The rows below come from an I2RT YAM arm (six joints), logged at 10 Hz.
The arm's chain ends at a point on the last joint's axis. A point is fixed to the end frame.
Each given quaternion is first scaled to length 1.
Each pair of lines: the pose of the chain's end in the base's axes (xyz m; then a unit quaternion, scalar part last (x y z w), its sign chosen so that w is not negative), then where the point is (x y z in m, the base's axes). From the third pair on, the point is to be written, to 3 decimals.
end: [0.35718, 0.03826, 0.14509, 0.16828, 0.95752, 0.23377, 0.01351]
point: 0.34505 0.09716 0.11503
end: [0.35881, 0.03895, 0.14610, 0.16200, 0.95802, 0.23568, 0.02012]
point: 0.34663 0.09777 0.11590
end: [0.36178, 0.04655, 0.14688, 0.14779, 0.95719, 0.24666, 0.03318]
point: 0.349 0.106 0.117
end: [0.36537, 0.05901, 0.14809, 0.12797, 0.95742, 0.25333, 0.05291]
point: 0.353 0.118 0.118
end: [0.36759, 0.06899, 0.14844, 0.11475, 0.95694, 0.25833, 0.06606]
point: 0.355 0.128 0.118
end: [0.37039, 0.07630, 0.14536, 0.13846, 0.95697, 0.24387, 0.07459]
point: 0.361 0.135 0.114
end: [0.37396, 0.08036, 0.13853, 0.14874, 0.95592, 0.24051, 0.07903]
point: 0.366 0.139 0.107
